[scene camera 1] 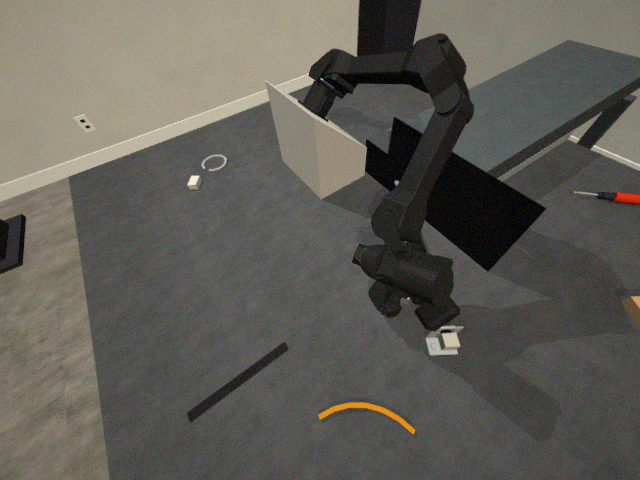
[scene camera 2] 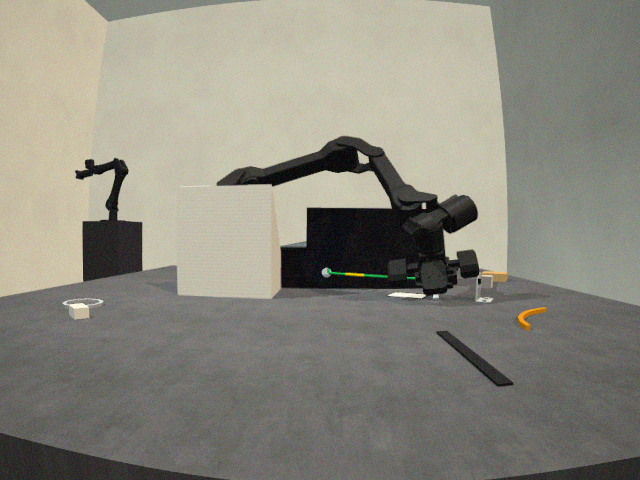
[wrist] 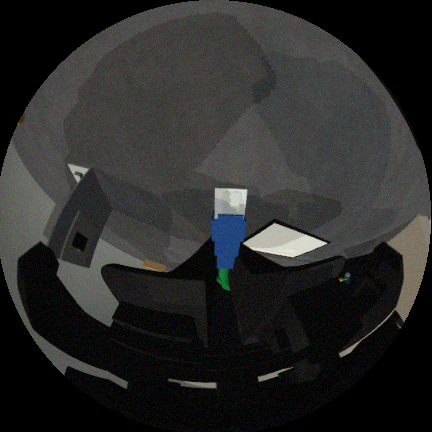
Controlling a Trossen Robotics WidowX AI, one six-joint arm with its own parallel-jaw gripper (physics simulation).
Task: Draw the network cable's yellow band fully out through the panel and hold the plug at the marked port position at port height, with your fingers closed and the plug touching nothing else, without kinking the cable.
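Places are measured from the arm's base along level axes (x right, y ahead, z up), in metres.
Pixels of known places: gripper, between the fingertips: (scene camera 2: 435,295) (wrist: 219,239); arm's base, origin of its link: (scene camera 1: 312,111) (scene camera 2: 227,216).
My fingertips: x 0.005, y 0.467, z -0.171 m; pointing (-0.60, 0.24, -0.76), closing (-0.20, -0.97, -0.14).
Observation:
For each thing: its top centre in the pictures, then the offset to it from my fingertips. "spot": a spot on its surface instead.
- plug's tip, a spot on its surface: (scene camera 2: 435,297) spot: dx +0.057, dy -0.013, dz +0.004 m
- yellow band, a spot on its surface: (scene camera 2: 354,274) spot: dx -0.079, dy -0.179, dz +0.037 m
- black panel, centre of its top: (scene camera 1: 456,154) (scene camera 2: 374,208) dx -0.120, dy -0.131, dz +0.197 m
- port bracket, centre of its top: (wrist: 59,253) (scene camera 1: 450,336) (scene camera 2: 485,273) dx +0.066, dy +0.092, dz +0.053 m
- white card, centre of its top: (wrist: 286,245) (scene camera 2: 407,295) dx -0.017, dy -0.060, dz -0.002 m
- orange arc, centre of its top: (scene camera 2: 536,315) (scene camera 1: 365,423) dx +0.257, dy +0.115, dz +0.004 m
- dark strip, centre of its top: (scene camera 2: 467,351) (scene camera 1: 240,379) dx +0.407, dy -0.053, dz +0.000 m
- white cube, centre of its top: (scene camera 2: 78,305) (scene camera 1: 193,180) dx +0.329, dy -0.615, dz +0.015 m
- screwdriver, centre of its top: (scene camera 1: 610,192) dx -0.508, dy +0.048, dz +0.021 m
My gripper (scene camera 1: 408,305) (scene camera 2: 433,276) (wrist: 219,239) is shut on the green network cable (scene camera 2: 374,275) (wrist: 223,276), right behind its blue plug (wrist: 228,240), whose clear tip points away from the fingers. In scene camera 2 the plug's tip (scene camera 2: 435,297) shows low under the gripper, close above the floor. The yellow band (scene camera 2: 354,274) is outside the black panel (scene camera 1: 480,206) (scene camera 2: 351,237), with green cable between it and the pale grommet (scene camera 1: 396,182) (scene camera 2: 326,272). The cable runs nearly straight. The port bracket (scene camera 1: 433,347) (scene camera 2: 478,290) (wrist: 92,215) stands beside the gripper, apart from the plug.
A white card (scene camera 2: 406,295) (wrist: 287,241) lies near the plug. A pale box (scene camera 1: 341,160) (scene camera 2: 227,242) stands beside the panel. An orange arc (scene camera 1: 356,405) (scene camera 2: 522,318), a dark strip (scene camera 1: 237,381) (scene camera 2: 475,357), a white cube (scene camera 1: 193,181) (scene camera 2: 79,311) and a screwdriver (scene camera 1: 625,198) lie farther off.

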